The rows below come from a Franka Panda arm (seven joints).
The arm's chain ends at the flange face. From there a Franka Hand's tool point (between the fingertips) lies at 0.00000 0.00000 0.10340 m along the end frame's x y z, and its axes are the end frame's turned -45 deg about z.
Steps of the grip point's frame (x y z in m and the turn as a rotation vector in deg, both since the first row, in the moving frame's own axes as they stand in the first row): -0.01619 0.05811 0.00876 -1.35 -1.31 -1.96; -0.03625 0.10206 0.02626 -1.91 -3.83 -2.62; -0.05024 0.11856 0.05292 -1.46 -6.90 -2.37; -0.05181 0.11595 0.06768 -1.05 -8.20 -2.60; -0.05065 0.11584 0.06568 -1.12 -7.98 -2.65
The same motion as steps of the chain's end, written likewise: 0.02953 0.04915 0.00882 -1.88 0.03 -1.96; 0.04881 0.09043 0.02655 -4.06 -1.36 -2.62; 0.05501 0.10858 0.05370 -5.91 -3.85 -2.37; 0.05418 0.10666 0.06875 -6.54 -5.06 -2.60; 0.05455 0.10595 0.06670 -6.43 -4.85 -2.65
